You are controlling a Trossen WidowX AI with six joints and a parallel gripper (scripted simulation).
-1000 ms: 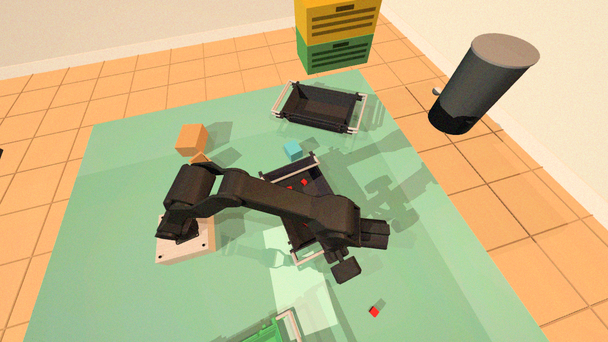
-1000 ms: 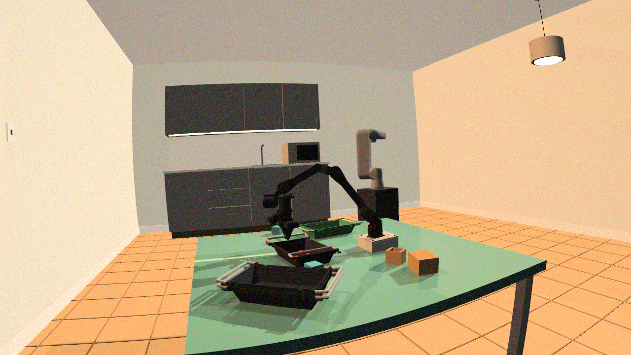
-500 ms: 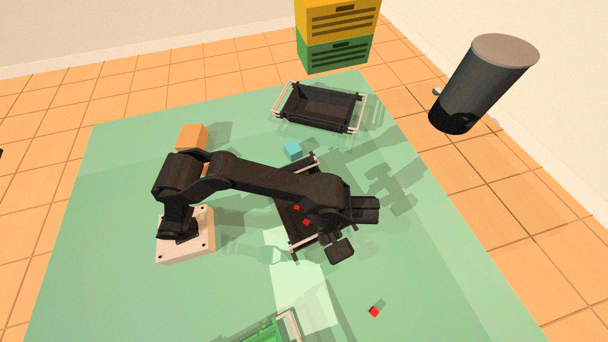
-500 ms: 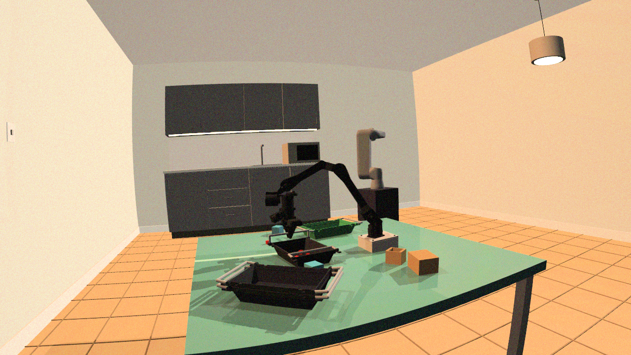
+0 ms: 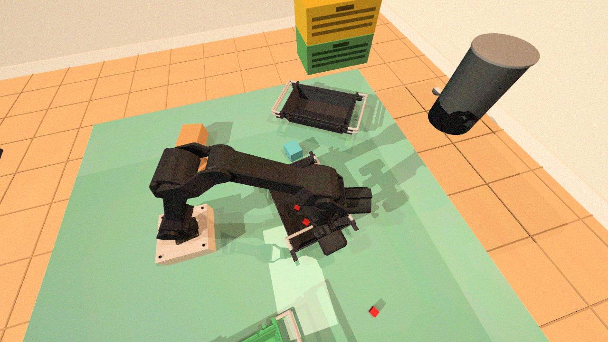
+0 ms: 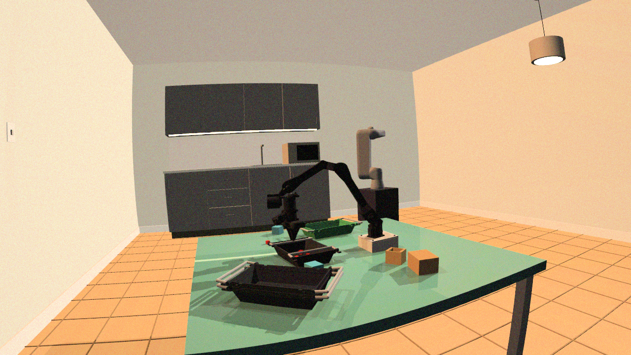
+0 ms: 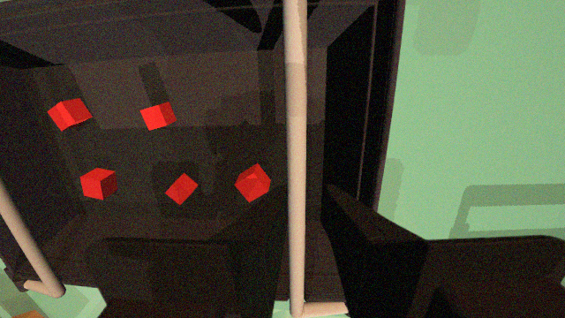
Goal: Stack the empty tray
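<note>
Right now my gripper tip is 340 mm past the green tray, 260 mm to the left of it and 20 mm above it.
</note>
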